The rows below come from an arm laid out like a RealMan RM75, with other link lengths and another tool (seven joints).
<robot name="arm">
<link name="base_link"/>
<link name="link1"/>
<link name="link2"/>
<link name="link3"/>
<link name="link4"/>
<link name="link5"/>
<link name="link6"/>
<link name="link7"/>
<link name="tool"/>
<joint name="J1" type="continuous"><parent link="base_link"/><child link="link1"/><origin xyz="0 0 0.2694"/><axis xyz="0 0 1"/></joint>
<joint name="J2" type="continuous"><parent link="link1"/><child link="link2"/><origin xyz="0 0 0" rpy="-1.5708 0 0"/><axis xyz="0 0 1"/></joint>
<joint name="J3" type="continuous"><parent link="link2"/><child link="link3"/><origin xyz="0 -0.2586 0" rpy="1.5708 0 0"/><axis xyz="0 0 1"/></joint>
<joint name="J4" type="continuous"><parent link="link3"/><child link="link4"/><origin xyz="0 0 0" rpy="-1.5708 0 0"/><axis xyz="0 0 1"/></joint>
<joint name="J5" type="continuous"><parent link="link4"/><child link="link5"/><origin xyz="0 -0.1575 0" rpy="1.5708 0 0"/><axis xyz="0 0 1"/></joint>
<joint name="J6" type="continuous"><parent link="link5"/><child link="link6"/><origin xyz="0 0 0" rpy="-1.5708 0 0"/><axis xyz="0 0 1"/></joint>
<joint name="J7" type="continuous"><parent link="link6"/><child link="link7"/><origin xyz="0 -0.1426 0" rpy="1.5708 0 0"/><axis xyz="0 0 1"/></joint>
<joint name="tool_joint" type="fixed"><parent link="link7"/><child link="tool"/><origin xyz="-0.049 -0.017 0.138" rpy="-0.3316 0 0.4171"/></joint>
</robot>
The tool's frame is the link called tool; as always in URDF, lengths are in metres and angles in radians. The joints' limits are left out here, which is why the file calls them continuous.
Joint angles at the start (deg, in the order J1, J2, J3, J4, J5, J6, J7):
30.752, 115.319, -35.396, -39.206, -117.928, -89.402, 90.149
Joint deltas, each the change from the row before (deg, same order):
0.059, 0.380, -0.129, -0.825, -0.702, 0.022, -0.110
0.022, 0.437, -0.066, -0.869, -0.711, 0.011, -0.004
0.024, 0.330, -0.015, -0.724, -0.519, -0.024, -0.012
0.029, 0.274, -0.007, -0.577, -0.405, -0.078, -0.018
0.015, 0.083, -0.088, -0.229, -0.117, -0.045, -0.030
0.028, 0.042, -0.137, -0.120, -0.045, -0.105, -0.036
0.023, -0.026, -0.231, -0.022, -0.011, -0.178, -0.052
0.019, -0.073, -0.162, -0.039, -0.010, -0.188, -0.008
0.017, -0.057, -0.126, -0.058, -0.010, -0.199, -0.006
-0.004, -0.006, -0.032, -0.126, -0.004, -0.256, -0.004
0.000, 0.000, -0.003, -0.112, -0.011, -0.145, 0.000
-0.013, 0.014, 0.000, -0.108, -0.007, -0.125, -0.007
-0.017, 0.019, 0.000, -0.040, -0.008, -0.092, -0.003
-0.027, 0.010, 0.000, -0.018, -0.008, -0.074, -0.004
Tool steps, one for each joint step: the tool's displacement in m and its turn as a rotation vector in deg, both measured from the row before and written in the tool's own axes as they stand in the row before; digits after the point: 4 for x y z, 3 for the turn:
0.0020, -0.0001, 0.0021, 0.277, 0.793, -0.510
0.0020, -0.0001, 0.0021, 0.277, 0.684, -0.392
0.0010, 0.0001, 0.0015, 0.211, 0.486, -0.372
0.0008, 0.0004, 0.0014, 0.101, 0.398, -0.301
0.0004, 0.0003, 0.0006, 0.011, 0.221, -0.169
0.0005, 0.0007, 0.0008, -0.105, 0.234, -0.122
0.0010, 0.0010, 0.0009, -0.191, 0.333, -0.080
0.0006, 0.0007, 0.0003, -0.133, 0.264, -0.066
0.0005, 0.0008, 0.0003, -0.139, 0.231, -0.070
0.0003, 0.0011, 0.0003, -0.174, 0.145, -0.080
0.0000, 0.0006, 0.0001, -0.077, 0.078, -0.076
0.0001, 0.0005, 0.0001, -0.067, 0.059, -0.066
0.0002, 0.0004, 0.0002, -0.071, 0.037, -0.001
0.0003, 0.0003, 0.0001, -0.052, 0.027, 0.019

